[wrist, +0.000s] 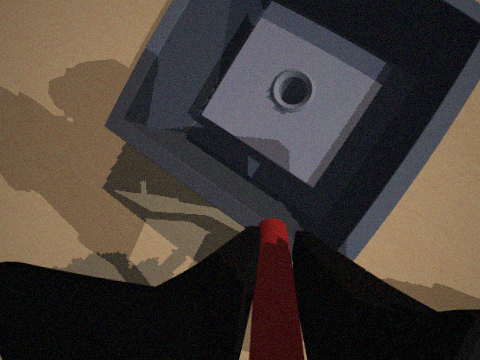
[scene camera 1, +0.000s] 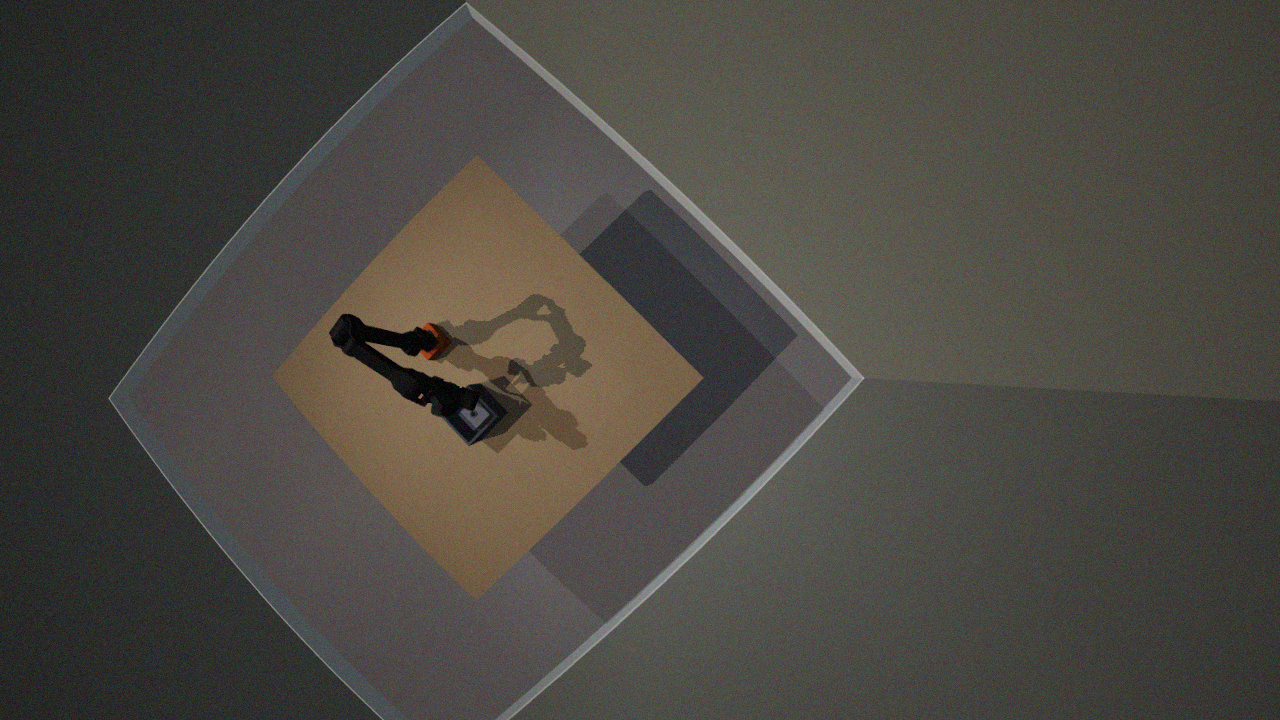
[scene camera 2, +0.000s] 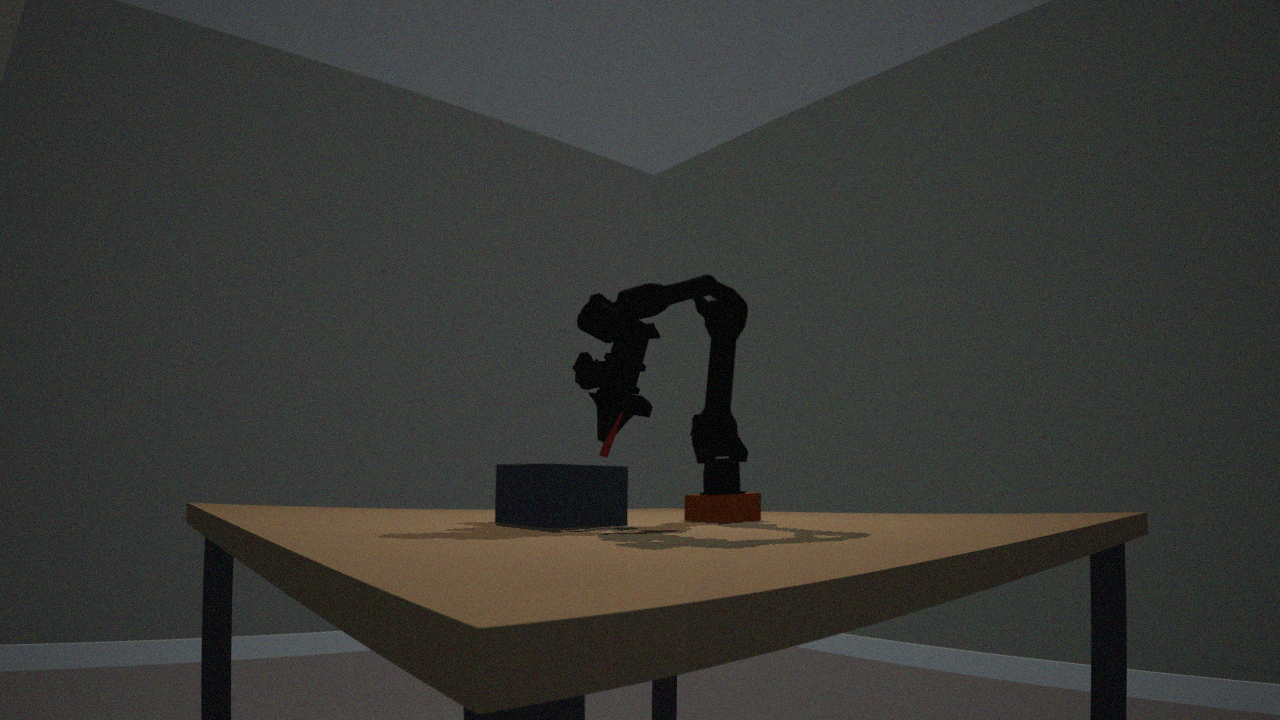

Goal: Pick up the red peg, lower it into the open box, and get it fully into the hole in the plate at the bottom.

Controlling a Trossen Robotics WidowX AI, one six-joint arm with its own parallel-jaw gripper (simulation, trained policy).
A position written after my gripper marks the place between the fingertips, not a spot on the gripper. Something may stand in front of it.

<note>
In view: my gripper point(scene camera 2: 602, 442), a dark blue box point(scene camera 2: 539, 495) and a light grey plate point(wrist: 286, 55).
The dark blue box shows as well in the wrist view point(wrist: 159, 112) and in scene camera 1 point(scene camera 1: 470, 437). My gripper shows as well in the wrist view point(wrist: 276, 240). Scene camera 2 misses the light grey plate, which is hidden by the dark blue box.
</note>
